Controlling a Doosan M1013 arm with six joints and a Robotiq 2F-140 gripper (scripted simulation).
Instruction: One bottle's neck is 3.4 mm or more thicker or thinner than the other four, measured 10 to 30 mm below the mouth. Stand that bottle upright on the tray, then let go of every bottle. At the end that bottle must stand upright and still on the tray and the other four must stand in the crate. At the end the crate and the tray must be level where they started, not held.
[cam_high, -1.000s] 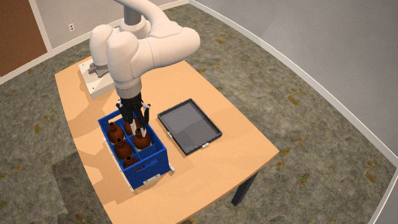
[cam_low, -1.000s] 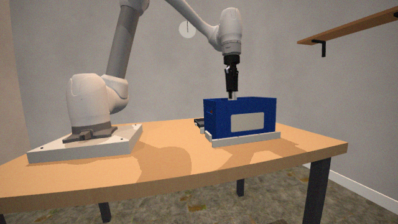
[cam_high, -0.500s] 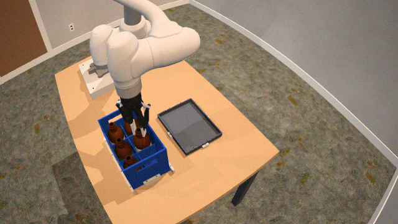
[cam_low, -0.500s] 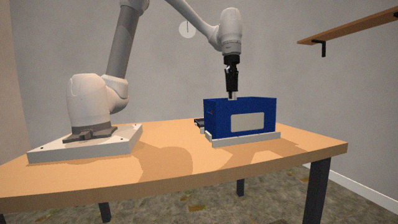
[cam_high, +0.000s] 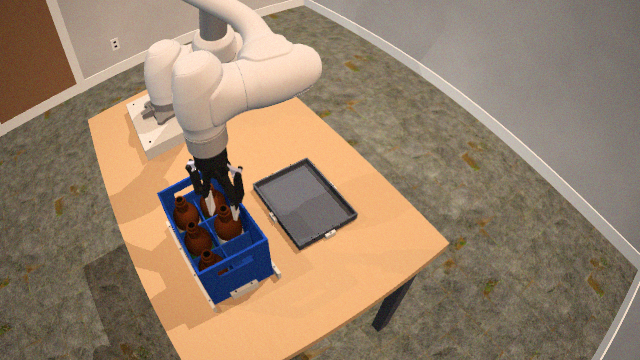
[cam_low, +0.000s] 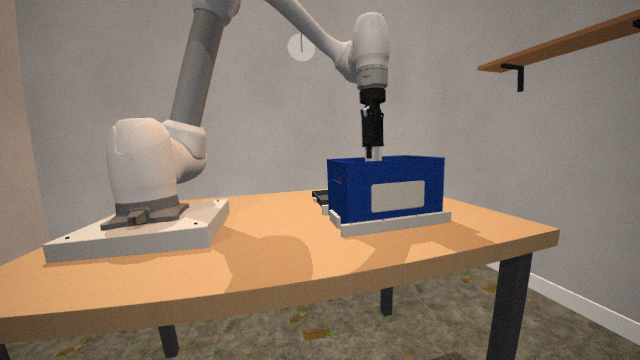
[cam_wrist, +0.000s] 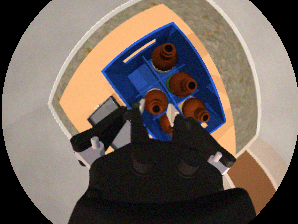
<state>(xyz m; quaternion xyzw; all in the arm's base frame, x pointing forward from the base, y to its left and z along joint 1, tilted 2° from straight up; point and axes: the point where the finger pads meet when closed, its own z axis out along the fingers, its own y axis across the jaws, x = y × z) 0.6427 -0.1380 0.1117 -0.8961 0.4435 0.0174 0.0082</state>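
The blue crate lies 50 mm to the right of my hand and 90 mm below it. From my hand the other things lie so: bottle: 10 mm behind, 90 mm to the right, 90 mm below; then dark tray: 20 mm ahead, 240 mm to the left, 160 mm below.
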